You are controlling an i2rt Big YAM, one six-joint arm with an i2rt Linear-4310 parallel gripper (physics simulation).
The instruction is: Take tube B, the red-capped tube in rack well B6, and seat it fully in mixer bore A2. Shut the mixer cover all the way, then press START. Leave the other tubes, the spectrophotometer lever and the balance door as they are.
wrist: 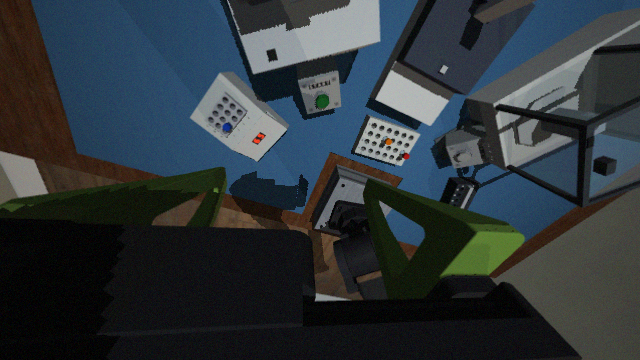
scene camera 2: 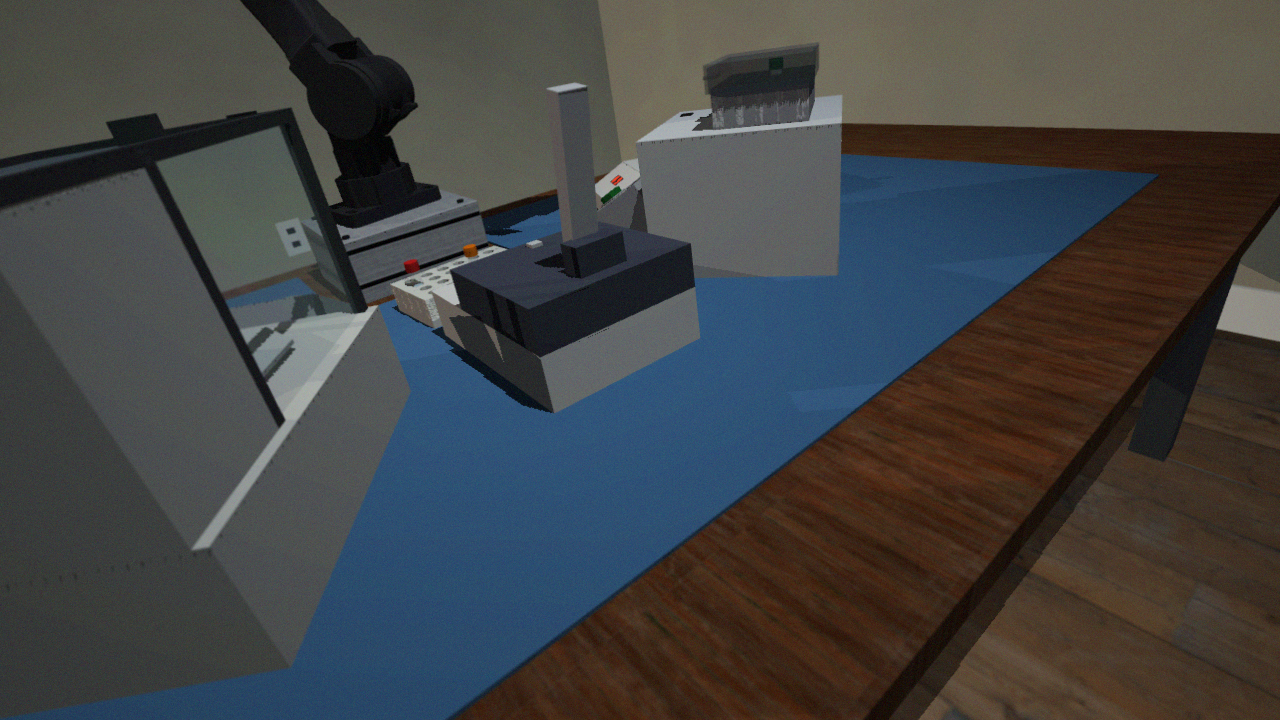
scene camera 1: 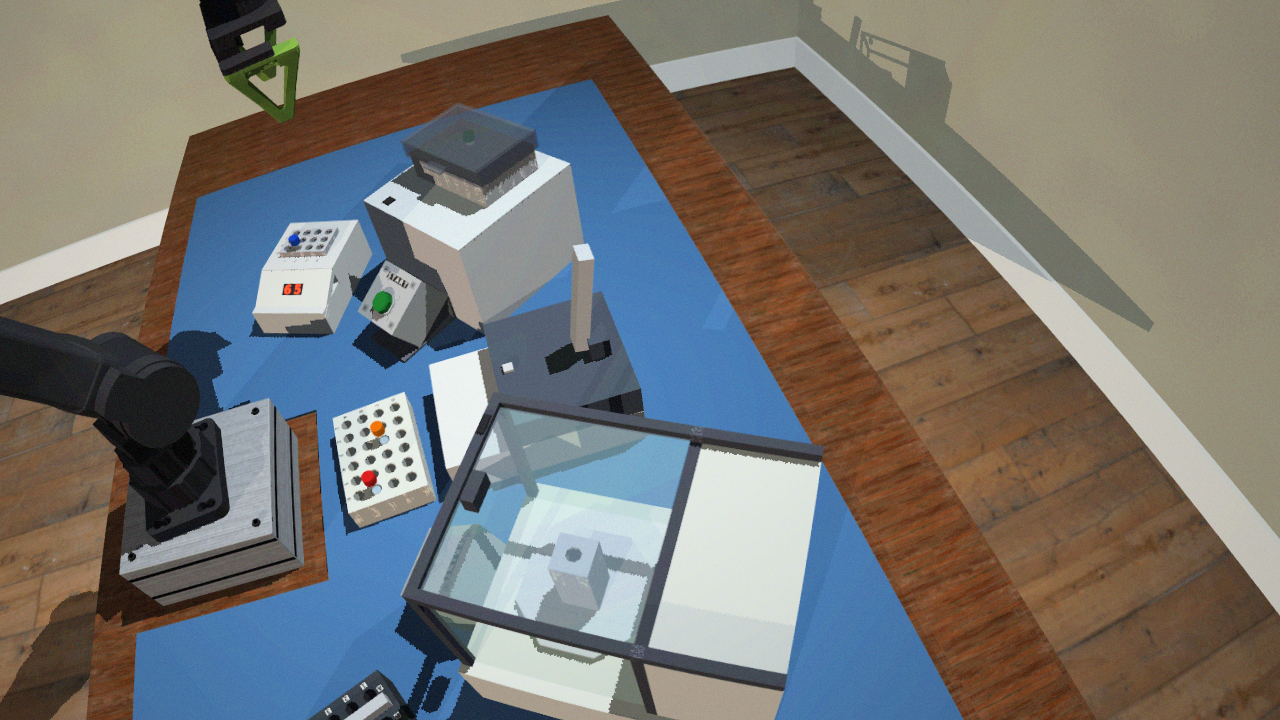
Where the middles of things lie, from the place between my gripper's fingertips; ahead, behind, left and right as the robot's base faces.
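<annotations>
The mixer cover [scene camera 1: 474, 146] is 16 cm below my hand now, 6 cm to the left of it and 18 cm ahead of it. And there's the glass-walled enclosure [scene camera 2: 202, 396], which is 13 cm ahead of my hand, 48 cm to the right of it and 22 cm below it.
</annotations>
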